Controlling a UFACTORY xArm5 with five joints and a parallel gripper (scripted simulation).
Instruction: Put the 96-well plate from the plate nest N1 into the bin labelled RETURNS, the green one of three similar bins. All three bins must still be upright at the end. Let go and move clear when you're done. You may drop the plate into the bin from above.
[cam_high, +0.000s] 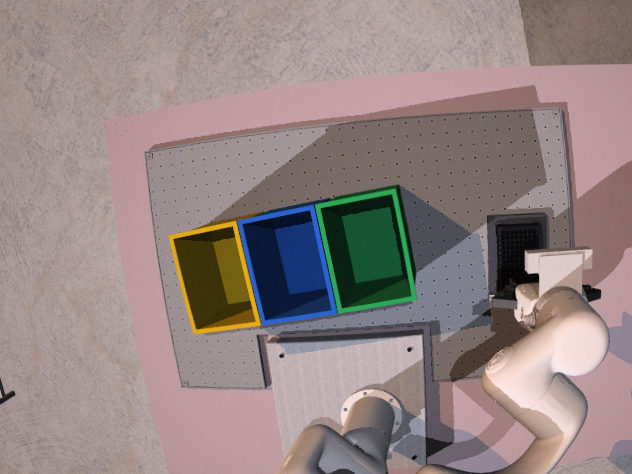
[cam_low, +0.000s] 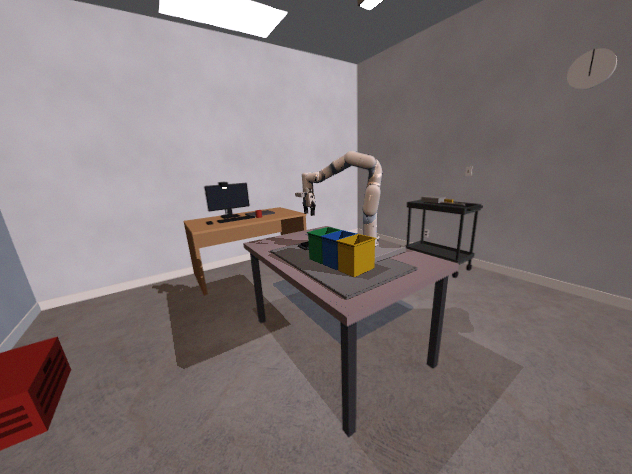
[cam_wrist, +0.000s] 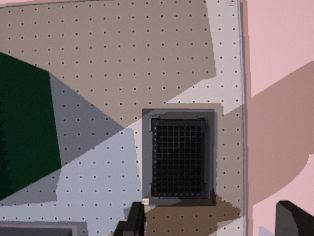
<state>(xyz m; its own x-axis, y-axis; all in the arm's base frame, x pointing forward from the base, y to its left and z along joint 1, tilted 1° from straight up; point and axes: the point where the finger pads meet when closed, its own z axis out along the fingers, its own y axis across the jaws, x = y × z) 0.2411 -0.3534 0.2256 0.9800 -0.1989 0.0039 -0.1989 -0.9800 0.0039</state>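
The black 96-well plate is 23 cm below my hand. Also, from my hand: blue bin: 12 cm ahead, 39 cm to the left, 16 cm below; then plate nest: 24 cm below; then green bin: 11 cm ahead, 26 cm to the left, 16 cm below.
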